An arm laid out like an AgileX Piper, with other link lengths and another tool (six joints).
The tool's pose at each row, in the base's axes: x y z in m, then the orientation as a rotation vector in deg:
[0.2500 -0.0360 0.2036 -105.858 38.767 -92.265]
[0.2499 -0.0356 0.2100 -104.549 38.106 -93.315]
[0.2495 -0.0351 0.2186 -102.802 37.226 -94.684]
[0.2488 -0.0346 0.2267 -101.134 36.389 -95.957]
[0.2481 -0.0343 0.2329 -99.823 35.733 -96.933]
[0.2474 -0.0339 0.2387 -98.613 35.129 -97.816]
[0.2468 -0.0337 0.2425 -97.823 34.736 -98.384]
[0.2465 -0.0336 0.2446 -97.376 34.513 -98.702]
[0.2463 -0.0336 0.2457 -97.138 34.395 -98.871]
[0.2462 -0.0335 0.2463 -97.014 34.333 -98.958]
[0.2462 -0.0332 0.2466 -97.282 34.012 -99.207]
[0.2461 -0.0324 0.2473 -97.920 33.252 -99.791]
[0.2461 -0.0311 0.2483 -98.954 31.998 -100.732]
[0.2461 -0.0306 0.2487 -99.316 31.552 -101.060]
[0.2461 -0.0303 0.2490 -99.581 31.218 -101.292]
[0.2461 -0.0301 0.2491 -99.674 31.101 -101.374]
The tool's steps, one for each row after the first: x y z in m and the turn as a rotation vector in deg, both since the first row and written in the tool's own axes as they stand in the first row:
[0.0041 -0.0049 -0.0007 1.048 0.905 -0.106]
[0.0096 -0.0114 -0.0018 2.438 2.105 -0.247]
[0.0148 -0.0176 -0.0032 3.754 3.243 -0.381]
[0.0188 -0.0222 -0.0044 4.782 4.131 -0.485]
[0.0224 -0.0267 -0.0056 5.726 4.946 -0.581]
[0.0248 -0.0295 -0.0066 6.339 5.476 -0.643]
[0.0261 -0.0311 -0.0071 6.686 5.775 -0.678]
[0.0268 -0.0319 -0.0074 6.870 5.935 -0.697]
[0.0272 -0.0324 -0.0075 6.966 6.017 -0.707]
[0.0272 -0.0328 -0.0075 6.939 6.003 -1.118]
[0.0271 -0.0339 -0.0076 6.871 5.966 -2.090]
[0.0268 -0.0355 -0.0075 6.763 5.902 -3.671]
[0.0268 -0.0361 -0.0075 6.725 5.879 -4.227]
[0.0268 -0.0366 -0.0075 6.703 5.855 -4.633]
[0.0267 -0.0368 -0.0075 6.695 5.847 -4.776]

